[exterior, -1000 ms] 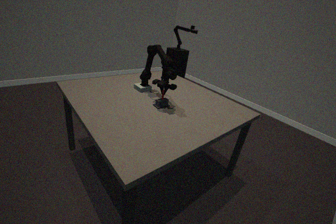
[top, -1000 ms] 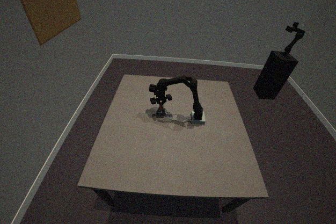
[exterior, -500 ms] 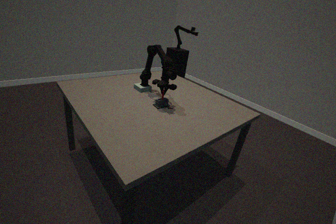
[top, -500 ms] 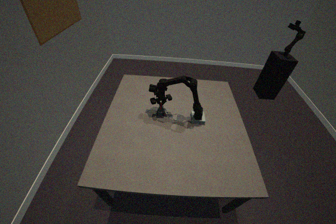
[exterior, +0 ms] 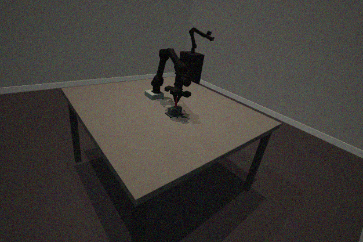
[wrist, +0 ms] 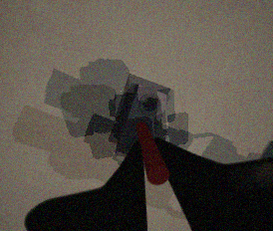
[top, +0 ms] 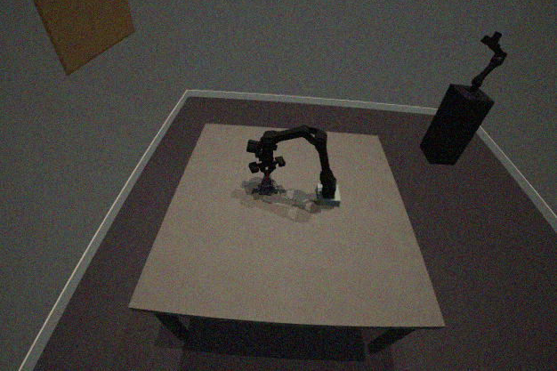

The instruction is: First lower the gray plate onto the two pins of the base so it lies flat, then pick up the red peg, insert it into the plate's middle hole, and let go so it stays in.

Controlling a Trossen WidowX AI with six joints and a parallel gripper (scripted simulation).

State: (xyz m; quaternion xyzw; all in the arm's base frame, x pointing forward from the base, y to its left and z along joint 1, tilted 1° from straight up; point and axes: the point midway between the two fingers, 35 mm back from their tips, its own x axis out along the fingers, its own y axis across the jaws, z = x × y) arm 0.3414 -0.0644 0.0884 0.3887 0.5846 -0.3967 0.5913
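The red peg lies 1 cm below my gripper tip. Round my gripper tip: gray plate: 5 cm below.
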